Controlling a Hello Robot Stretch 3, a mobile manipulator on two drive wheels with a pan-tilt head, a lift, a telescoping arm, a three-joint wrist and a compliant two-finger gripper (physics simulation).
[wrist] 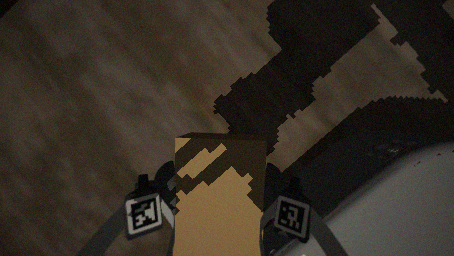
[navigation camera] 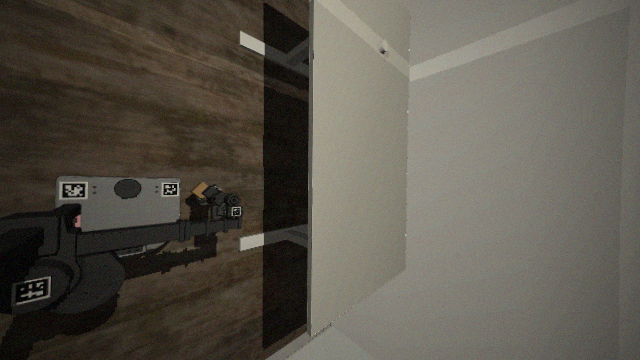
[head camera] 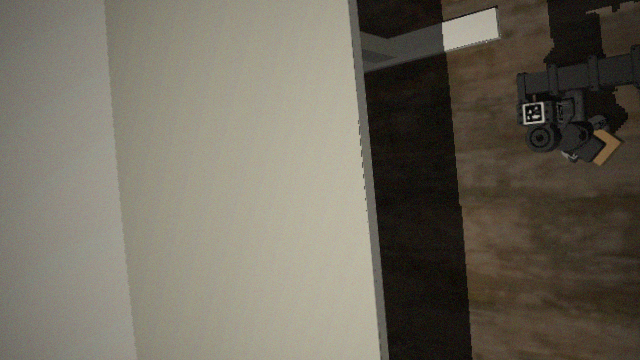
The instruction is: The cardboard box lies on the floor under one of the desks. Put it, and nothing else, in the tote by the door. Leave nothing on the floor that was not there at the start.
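Pixels of known places: robot's base, origin of the base link: (navigation camera: 128, 187).
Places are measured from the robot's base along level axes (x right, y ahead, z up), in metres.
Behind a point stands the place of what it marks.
Note:
The cardboard box (head camera: 609, 146) @(x 0.222, y -0.003, z 0.211 m) (navigation camera: 201, 190) @(x 0.236, y -0.005, z 0.212 m) (wrist: 218, 215) is tan and sits between the two fingers of my gripper (wrist: 219, 180) @(x 0.262, y -0.022, z 0.180 m), which is shut on it. In the wrist view both fingertips press on its sides, and part of its face lies in shadow. In the head camera view the box shows at the right, beyond the dark wrist, out from under the desk (head camera: 240, 180) @(x 0.734, y 0.012, z 0.720 m) (navigation camera: 357, 175) @(x 0.715, y 0.082, z 0.720 m). In the navigation camera view it is close to the grey robot base (navigation camera: 130, 215) @(x 0.009, y -0.102, z 0.160 m). The wrist hides part of the box. The tote does not show in these views.
White desk feet (head camera: 472, 29) @(x 0.565, y -0.346, z 0.025 m) (navigation camera: 251, 242) @(x 0.568, y -0.350, z 0.025 m) stick out from under the desk edge; another foot (navigation camera: 251, 43) @(x 0.533, y 0.891, z 0.025 m) shows at the top in the navigation view. The telescoping arm (head camera: 610, 70) @(x 0.161, y -0.105, z 0.536 m) (navigation camera: 150, 237) @(x 0.044, y -0.109, z 0.541 m) reaches toward the desk. A pale wall (navigation camera: 510, 190) @(x 1.259, y 0.034, z 1.168 m) stands behind the desk.

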